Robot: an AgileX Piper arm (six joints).
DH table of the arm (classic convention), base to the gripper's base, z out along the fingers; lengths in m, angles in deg. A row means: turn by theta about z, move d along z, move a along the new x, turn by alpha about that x. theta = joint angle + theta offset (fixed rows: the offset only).
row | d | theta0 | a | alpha
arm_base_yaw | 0.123 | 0 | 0 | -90
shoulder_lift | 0 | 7.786 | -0.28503 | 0
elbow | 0 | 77.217 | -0.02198 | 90
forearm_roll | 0.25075 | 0 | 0 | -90
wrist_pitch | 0 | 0 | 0 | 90
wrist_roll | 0.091 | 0 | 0 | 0
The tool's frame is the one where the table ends.
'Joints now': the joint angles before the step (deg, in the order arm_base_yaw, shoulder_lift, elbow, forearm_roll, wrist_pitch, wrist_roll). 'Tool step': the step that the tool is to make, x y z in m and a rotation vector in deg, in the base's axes. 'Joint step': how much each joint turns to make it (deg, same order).
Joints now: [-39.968, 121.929, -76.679, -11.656, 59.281, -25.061]
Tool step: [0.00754, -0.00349, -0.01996, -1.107, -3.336, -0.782]
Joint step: [0.000, 2.791, 0.000, 0.883, -5.997, 1.090]
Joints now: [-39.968, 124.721, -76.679, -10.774, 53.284, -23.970]
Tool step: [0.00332, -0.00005, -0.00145, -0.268, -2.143, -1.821]
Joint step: [0.001, 0.138, -0.001, 1.436, -1.830, 1.089]
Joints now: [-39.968, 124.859, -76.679, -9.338, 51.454, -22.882]
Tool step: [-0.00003, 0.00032, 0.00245, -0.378, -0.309, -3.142]
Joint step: [0.001, -0.365, 0.001, 0.214, 0.265, 2.997]
